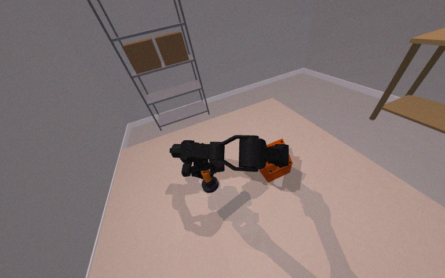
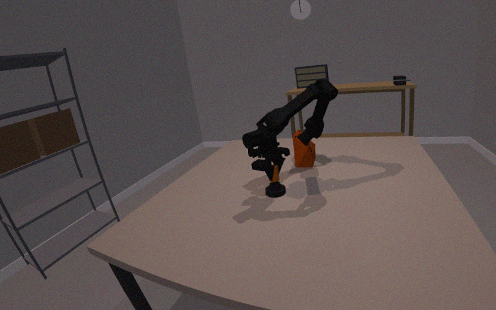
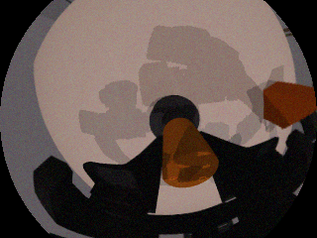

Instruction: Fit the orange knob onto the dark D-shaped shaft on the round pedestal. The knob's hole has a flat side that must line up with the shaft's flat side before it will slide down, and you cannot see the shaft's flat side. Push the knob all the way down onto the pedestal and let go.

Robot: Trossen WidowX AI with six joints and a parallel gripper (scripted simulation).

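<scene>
The orange knob lies 2 cm above my gripper tip. Also, from my gripper tip: dark round pedestal (4 cm below).
</scene>
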